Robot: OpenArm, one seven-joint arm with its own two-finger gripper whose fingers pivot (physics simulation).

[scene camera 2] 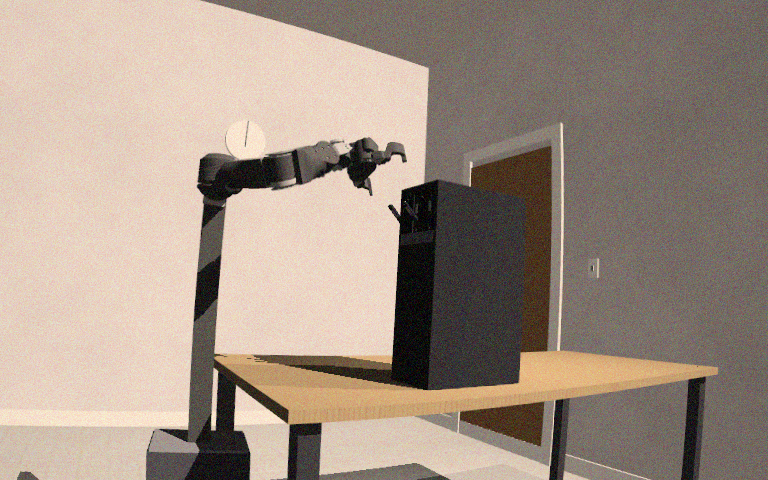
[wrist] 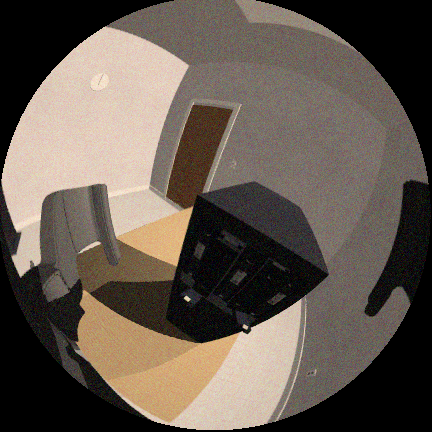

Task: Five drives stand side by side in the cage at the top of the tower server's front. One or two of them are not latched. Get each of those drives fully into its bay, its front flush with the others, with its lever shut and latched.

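Note:
The black tower server [scene camera 2: 478,283] [wrist: 265,207] stands upright on the table, with the drive cage [wrist: 239,277] at the top of its front. One swung-out lever [scene camera 2: 393,213] sticks out clear of the front; a second lever [scene camera 2: 411,210] also stands out at a slant. In the wrist view two pale-tipped levers show, one lever [wrist: 187,298] at the lower left of the cage and one lever [wrist: 245,327] at the lower right. The dark picture hides how deep each drive sits. My gripper [scene camera 2: 388,177] [wrist: 216,245] is open and empty, in front of and above the cage, touching nothing.
The wooden table [scene camera 2: 623,370] [wrist: 145,385] carries the tower. The arm's post [scene camera 2: 206,294] stands at the table's left end. A door [scene camera 2: 535,249] [wrist: 199,150] is in the grey wall behind the tower. A round clock [scene camera 2: 245,139] [wrist: 100,81] hangs on the light wall.

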